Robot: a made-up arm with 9 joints. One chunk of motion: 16 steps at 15 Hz.
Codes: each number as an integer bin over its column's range. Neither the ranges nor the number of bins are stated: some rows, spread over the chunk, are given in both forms.
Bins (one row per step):
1: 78 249 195 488 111 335
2: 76 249 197 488 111 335
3: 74 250 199 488 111 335
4: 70 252 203 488 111 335
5: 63 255 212 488 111 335
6: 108 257 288 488 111 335
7: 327 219 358 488 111 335
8: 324 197 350 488 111 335
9: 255 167 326 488 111 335
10: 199 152 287 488 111 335
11: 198 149 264 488 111 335
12: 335 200 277 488 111 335
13: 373 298 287 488 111 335
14: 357 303 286 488 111 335
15: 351 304 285 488 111 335
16: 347 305 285 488 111 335
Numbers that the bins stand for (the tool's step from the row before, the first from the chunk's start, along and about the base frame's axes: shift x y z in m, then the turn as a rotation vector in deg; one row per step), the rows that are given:
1: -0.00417 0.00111 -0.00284 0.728 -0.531 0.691
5: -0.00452 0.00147 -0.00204 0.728 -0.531 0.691
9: -0.00001 -0.00387 0.00331 0.728 -0.531 0.691
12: 0.00187 -0.00187 0.00101 0.728 -0.531 0.691
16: 0.00215 0.00450 0.00139 0.728 -0.531 0.691
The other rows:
2: -0.00422 0.00111 -0.00275 0.728 -0.531 0.691
3: -0.00426 0.00117 -0.00265 0.728 -0.531 0.691
4: -0.00436 0.00129 -0.00247 0.728 -0.531 0.691
6: -0.00346 0.00159 0.00153 0.728 -0.531 0.691
7: 0.00168 -0.00071 0.00481 0.728 -0.531 0.691
8: 0.00161 -0.00205 0.00444 0.728 -0.531 0.691
10: -0.00133 -0.00478 0.00148 0.728 -0.531 0.691
11: -0.00135 -0.00496 0.00040 0.728 -0.531 0.691
13: 0.00276 0.00408 0.00148 0.728 -0.531 0.691
14: 0.00238 0.00438 0.00143 0.728 -0.531 0.691
15: 0.00224 0.00444 0.00139 0.728 -0.531 0.691

